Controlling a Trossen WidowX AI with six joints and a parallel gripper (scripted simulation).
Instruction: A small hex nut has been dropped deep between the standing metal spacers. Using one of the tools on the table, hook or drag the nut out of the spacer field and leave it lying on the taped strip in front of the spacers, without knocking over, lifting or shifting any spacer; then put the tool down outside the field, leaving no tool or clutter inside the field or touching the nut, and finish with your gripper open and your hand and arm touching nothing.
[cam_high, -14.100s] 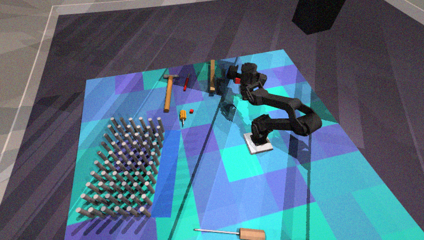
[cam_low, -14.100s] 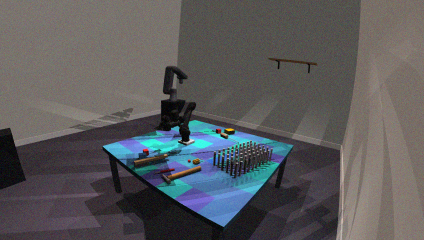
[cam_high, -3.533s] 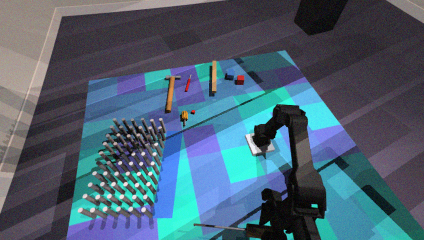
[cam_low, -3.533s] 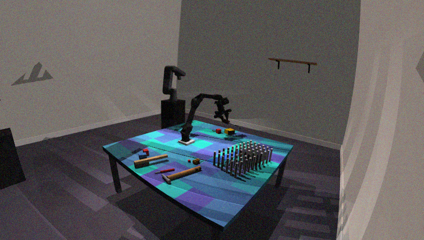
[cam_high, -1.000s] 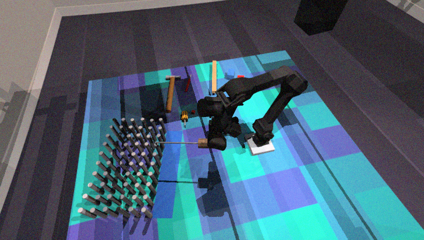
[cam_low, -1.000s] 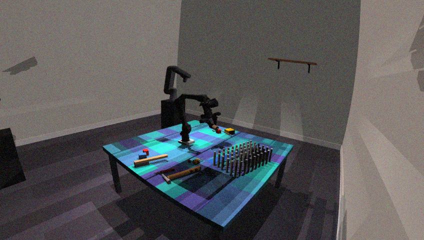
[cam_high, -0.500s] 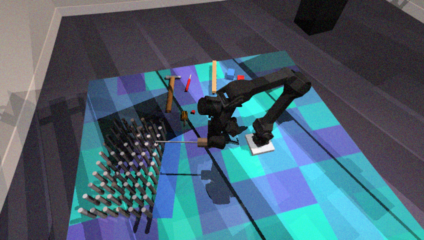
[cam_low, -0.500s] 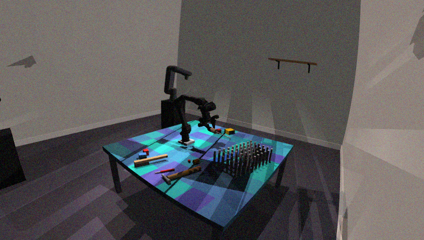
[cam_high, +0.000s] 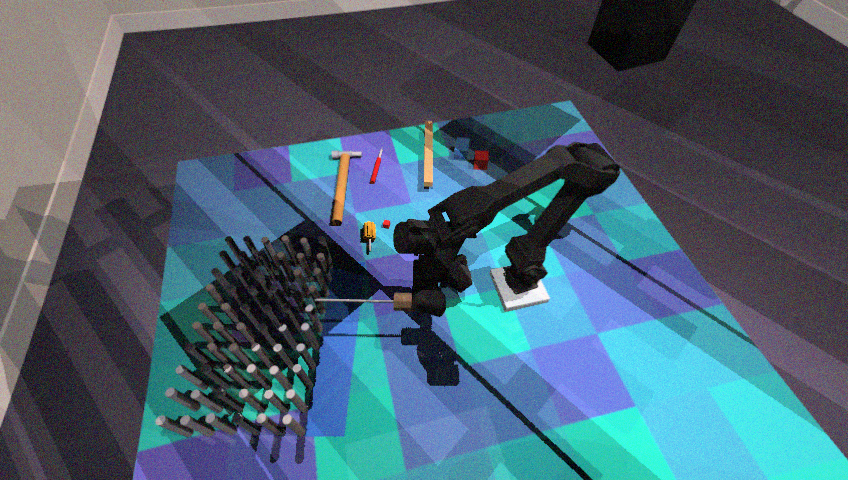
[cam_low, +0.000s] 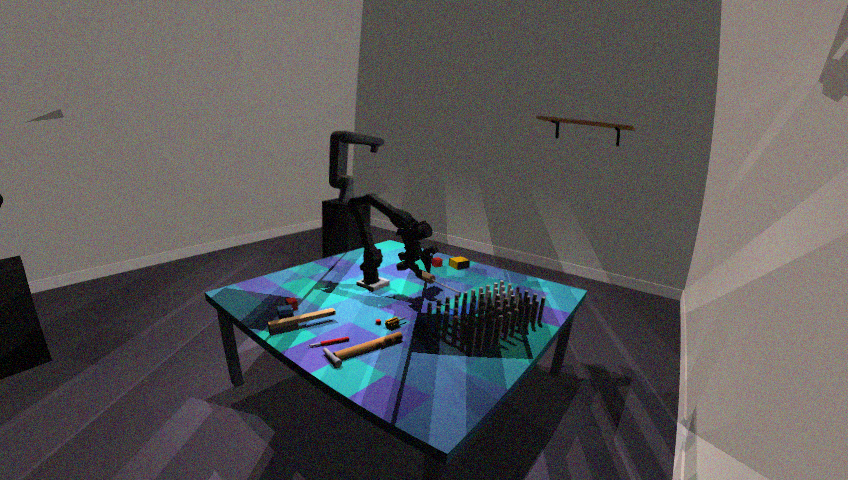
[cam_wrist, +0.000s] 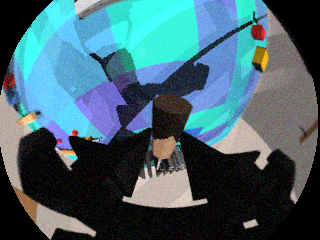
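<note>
My gripper tip is 18 cm short of the blue taped strip, 3 cm to the left of it and 10 cm above it. Also, from my gripper tip: yellow screwdriver: 3 cm ahead, 27 cm to the right, 9 cm below; bent wire: 23 cm behind, 46 cm to the left, 10 cm below; hook tool: 10 cm ahead, 4 cm to the right.
</note>
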